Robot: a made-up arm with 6 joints. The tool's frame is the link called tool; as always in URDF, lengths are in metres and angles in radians. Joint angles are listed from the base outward.
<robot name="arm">
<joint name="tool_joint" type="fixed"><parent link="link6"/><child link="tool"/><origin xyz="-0.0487 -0.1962 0.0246" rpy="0 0 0"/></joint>
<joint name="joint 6" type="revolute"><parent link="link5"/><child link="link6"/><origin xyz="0.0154 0.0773 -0.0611" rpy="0 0 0"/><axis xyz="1 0 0"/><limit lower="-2.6" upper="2.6"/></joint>
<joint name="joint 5" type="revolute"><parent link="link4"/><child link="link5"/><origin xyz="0.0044 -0.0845 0.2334" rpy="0 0 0"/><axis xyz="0 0 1"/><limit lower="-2.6" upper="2.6"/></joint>
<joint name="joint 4" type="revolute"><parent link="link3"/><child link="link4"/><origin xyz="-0.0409 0.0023 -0.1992" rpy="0 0 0"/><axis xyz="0 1 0"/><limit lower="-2.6" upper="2.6"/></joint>
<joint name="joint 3" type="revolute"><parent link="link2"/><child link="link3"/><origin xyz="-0.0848 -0.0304 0.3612" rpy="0 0 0"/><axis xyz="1 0 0"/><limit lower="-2.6" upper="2.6"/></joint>
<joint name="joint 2" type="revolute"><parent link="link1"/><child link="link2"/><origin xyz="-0.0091 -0.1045 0.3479" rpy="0 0 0"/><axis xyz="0 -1 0"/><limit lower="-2.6" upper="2.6"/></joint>
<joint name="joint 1" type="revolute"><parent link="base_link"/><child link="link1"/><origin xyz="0 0 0.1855" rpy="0 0 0"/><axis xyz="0 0 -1"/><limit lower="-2.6" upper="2.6"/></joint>
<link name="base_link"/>
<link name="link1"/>
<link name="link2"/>
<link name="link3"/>
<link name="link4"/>
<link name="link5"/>
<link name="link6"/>
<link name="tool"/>
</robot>
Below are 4 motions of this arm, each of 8 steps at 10 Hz.
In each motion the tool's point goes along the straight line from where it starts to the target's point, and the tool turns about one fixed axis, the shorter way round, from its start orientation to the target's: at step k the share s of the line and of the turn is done. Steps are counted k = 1, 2, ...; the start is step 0. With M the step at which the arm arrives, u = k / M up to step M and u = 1 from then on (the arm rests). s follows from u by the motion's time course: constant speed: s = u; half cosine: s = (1 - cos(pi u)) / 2; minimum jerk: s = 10 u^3 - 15 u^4 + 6 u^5.
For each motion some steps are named. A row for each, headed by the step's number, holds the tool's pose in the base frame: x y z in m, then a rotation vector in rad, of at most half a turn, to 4 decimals.
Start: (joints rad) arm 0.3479 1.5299 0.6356 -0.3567 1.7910 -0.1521
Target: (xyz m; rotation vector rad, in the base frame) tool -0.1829 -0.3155 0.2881 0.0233 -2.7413 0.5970
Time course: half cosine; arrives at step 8
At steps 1, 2, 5, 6, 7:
1: -0.4157 -0.1096 0.4509 -1.4962 -1.7713 1.2076
2: -0.3895 -0.1328 0.4325 -1.3524 -1.9243 1.1634
5: -0.2576 -0.2494 0.3403 -0.5156 -2.5343 0.8441
6: -0.2183 -0.2842 0.3129 -0.2368 -2.6570 0.7197
7: -0.1921 -0.3074 0.2945 -0.0450 -2.7219 0.6298

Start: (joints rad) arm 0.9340 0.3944 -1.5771 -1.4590 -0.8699 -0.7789
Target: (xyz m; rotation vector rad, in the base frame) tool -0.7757 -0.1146 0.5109 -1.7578 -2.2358 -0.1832
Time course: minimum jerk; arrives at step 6
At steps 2, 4, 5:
2: -0.6675 0.1956 0.7170 -2.0864 -1.4697 -0.7093
4: -0.7469 -0.0322 0.5656 -1.8704 -2.0459 -0.3333
5: -0.7708 -0.1007 0.5202 -1.7781 -2.2045 -0.2091

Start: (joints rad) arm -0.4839 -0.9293 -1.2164 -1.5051 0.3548 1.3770
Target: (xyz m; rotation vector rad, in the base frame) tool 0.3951 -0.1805 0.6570 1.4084 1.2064 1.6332
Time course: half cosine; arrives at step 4
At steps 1, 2, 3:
1: 0.3661 -0.2311 0.8097 0.5706 0.8531 1.8710
2: 0.3781 -0.2102 0.7464 0.9174 1.0084 1.8025
3: 0.3901 -0.1892 0.6832 1.2650 1.1513 1.6919

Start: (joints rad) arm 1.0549 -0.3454 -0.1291 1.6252 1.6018 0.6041
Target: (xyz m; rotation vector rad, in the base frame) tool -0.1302 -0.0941 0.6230 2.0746 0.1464 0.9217
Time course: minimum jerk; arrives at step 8
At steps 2, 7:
2: -0.2508 -0.1110 0.6181 2.4404 0.6683 0.1821
7: -0.1324 -0.0944 0.6229 2.0832 0.1556 0.9099

